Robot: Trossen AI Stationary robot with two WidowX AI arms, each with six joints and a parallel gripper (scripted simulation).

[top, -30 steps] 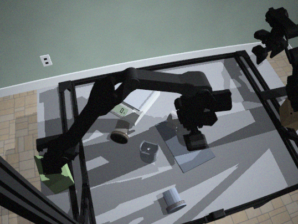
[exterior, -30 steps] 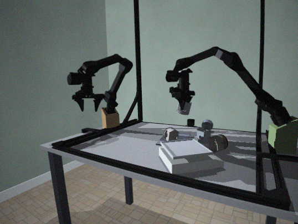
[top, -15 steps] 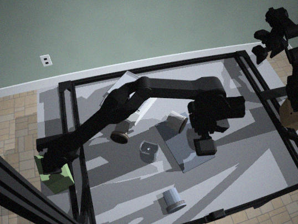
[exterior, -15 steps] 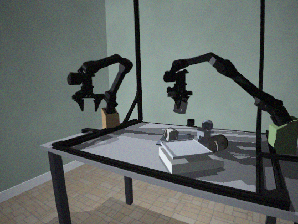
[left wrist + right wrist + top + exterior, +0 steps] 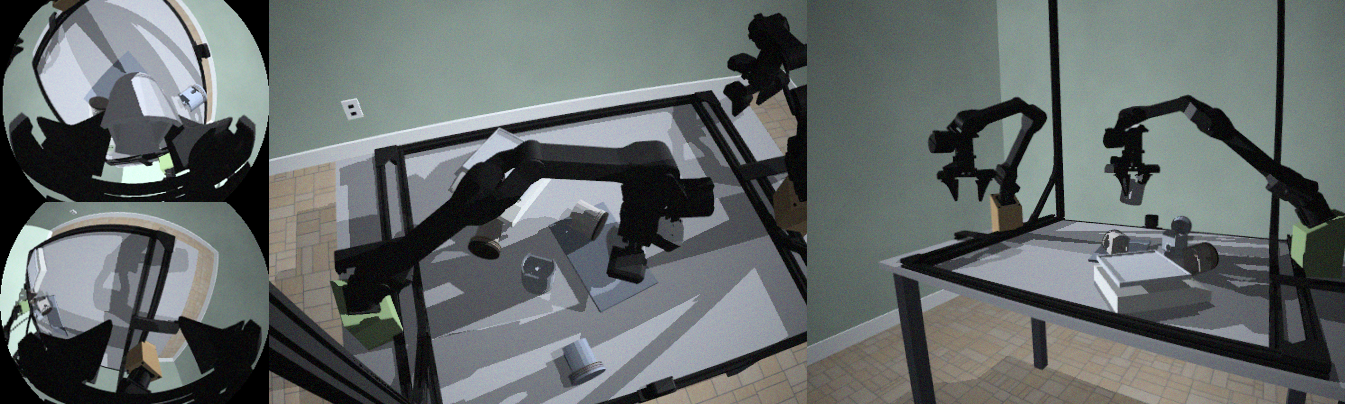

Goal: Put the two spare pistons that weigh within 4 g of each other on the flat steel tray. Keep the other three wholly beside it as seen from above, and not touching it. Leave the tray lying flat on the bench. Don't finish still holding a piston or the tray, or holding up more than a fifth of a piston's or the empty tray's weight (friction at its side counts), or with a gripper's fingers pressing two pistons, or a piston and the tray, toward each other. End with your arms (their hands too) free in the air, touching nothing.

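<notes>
Right now my left hand is 80 mm short of the flat steel tray, 10 mm to the left of it and 200 mm above it. Round my left hand: white scale: 340 mm ahead, 140 mm to the left, 150 mm below.
</notes>
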